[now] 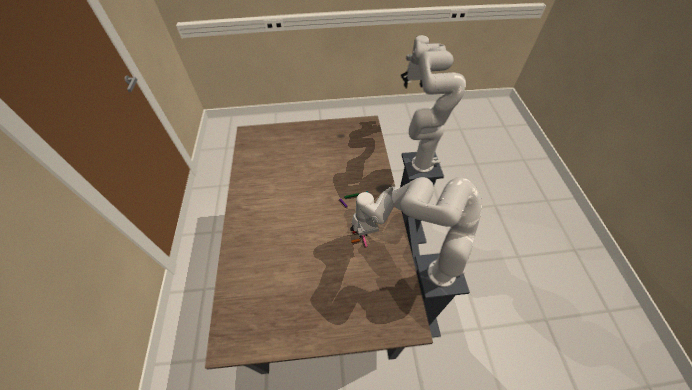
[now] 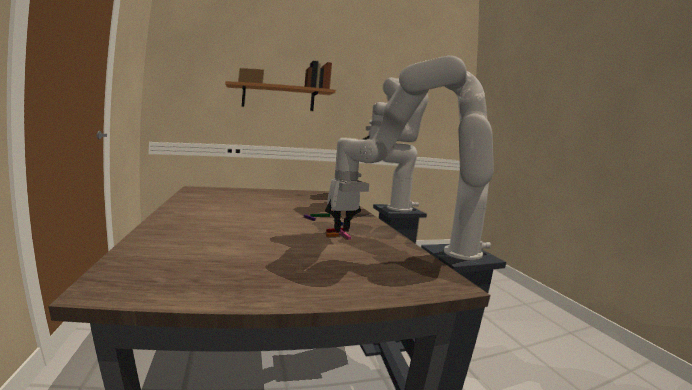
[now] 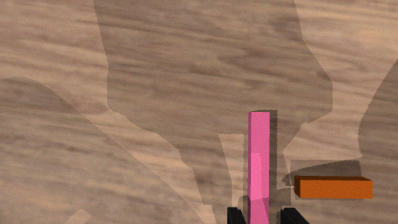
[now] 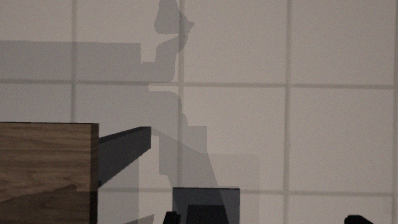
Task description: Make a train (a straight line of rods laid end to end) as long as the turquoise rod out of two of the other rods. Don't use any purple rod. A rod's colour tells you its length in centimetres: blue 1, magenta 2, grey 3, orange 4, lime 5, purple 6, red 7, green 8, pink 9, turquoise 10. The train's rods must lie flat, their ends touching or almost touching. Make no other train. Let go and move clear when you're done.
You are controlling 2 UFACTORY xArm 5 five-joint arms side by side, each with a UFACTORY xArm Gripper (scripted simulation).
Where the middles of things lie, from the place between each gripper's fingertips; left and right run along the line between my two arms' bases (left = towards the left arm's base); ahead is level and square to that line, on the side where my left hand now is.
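The orange rod (image 3: 346, 187) has my left gripper (image 2: 341, 230) 30 mm above it, 30 mm to the right of it and 40 mm short of it. Counted from my right hand, the rod is 350 mm ahead, 240 mm below and 890 mm to the left.
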